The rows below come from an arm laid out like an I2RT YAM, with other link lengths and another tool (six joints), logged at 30 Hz.
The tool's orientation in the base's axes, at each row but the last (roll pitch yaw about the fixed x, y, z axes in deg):
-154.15, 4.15, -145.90
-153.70, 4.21, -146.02
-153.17, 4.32, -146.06
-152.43, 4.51, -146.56
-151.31, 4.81, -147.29
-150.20, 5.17, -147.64
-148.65, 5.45, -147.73
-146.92, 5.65, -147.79
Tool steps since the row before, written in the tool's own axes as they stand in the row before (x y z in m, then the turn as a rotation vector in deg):
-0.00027, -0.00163, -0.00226, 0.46, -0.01, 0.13
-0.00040, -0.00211, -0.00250, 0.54, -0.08, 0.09
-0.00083, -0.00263, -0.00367, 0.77, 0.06, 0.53
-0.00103, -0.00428, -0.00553, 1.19, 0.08, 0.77
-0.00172, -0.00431, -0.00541, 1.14, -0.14, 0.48
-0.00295, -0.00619, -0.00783, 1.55, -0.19, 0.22
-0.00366, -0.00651, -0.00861, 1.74, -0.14, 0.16
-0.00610, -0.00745, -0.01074, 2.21, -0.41, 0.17
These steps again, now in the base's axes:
0.00033, -0.00036, 0.00276, -0.34, -0.31, -0.15
0.00058, -0.00056, 0.00320, -0.38, -0.39, -0.08
0.00079, -0.00030, 0.00451, -0.50, -0.56, -0.56
0.00109, -0.00076, 0.00694, -0.79, -0.86, -0.81
0.00160, -0.00038, 0.00694, -0.74, -0.90, -0.45
0.00252, -0.00015, 0.01010, -1.15, -1.05, -0.24
0.00279, 0.00049, 0.01104, -1.35, -1.09, -0.23
0.00425, 0.00223, 0.01360, -1.63, -1.55, -0.14

